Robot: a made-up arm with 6 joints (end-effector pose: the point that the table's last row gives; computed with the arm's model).
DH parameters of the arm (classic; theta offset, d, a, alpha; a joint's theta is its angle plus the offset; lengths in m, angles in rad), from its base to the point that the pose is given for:
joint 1: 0 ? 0 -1.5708
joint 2: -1.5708 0 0.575 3.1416
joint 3: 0 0 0 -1.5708
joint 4: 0 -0.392 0 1.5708
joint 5: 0 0.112 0 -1.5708
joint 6: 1.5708 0 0 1.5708
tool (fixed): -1.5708 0 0 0
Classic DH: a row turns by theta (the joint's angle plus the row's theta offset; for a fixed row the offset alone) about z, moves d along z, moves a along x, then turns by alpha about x.
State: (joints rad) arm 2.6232 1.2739 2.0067 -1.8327 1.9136 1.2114
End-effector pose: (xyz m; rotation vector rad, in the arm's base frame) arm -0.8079 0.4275 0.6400 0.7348 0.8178 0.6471
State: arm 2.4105 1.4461 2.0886 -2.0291 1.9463 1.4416
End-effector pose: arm -0.7363 0.5938 0.5160 0.3889 0.7731 0.5412
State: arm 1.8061 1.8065 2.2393 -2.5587 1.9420 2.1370
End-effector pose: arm -0.3103 0.8931 0.2642 -0.4248 0.9854 0.3816
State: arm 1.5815 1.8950 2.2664 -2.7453 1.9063 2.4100
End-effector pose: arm -0.1132 0.9249 0.2088 -0.6126 1.1402 0.4344
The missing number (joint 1, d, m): 0.29
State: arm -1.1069 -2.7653 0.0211 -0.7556 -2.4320 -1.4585
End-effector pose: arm -0.3199 0.4573 -0.0364 0.6608 -0.4020 -0.5361
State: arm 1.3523 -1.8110 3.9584 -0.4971 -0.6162 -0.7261
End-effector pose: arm 0.0434 -0.2589 -0.0860 0.2272 1.6159 0.6617
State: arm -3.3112 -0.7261 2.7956 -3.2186 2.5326 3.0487
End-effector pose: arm 0.7131 -0.2354 0.5665 1.4392 -0.1143 2.6810
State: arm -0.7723 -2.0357 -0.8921 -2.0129 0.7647 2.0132
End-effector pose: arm -0.1524 0.2153 0.3470 0.0678 -0.9134 -1.3144
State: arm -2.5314 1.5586 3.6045 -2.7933 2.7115 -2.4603
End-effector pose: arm -0.2918 -0.3325 0.6631 0.7258 0.7734 -2.3659
